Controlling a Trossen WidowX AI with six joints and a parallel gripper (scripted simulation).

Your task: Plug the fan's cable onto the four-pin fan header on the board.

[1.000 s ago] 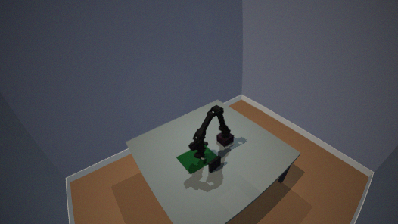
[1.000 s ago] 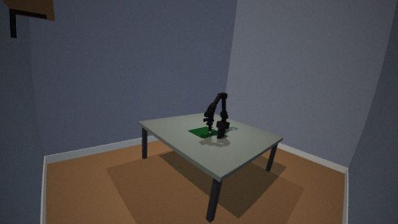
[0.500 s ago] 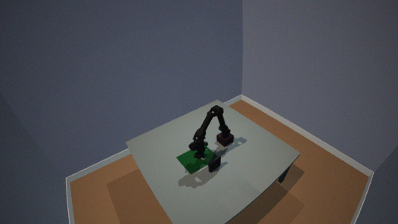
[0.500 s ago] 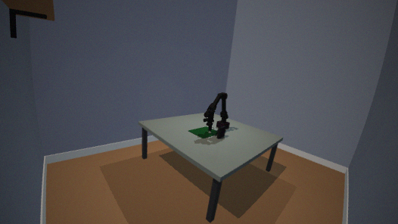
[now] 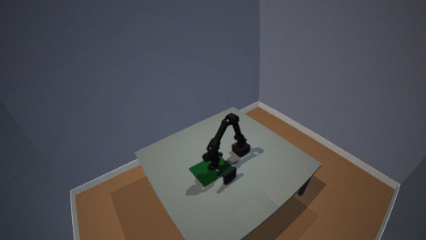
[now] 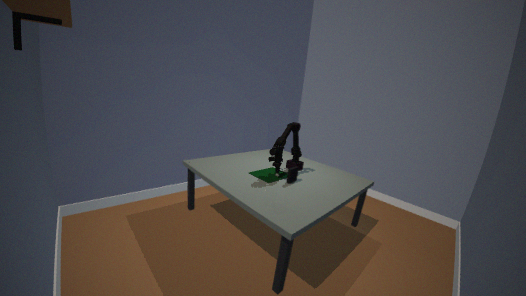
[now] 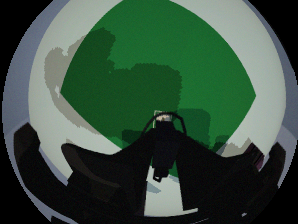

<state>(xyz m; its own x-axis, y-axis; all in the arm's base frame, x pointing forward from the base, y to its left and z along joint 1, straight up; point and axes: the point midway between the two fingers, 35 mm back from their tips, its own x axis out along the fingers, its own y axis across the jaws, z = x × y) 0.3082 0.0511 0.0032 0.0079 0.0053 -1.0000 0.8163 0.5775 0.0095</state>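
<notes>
The green board is 30 mm ahead of my gripper tip, 40 mm to the right of it and 50 mm below it. Round my gripper tip: black square fan 30 mm behind, 150 mm to the left, 20 mm above; then dark plug 10 mm to the left, 10 mm above.
</notes>
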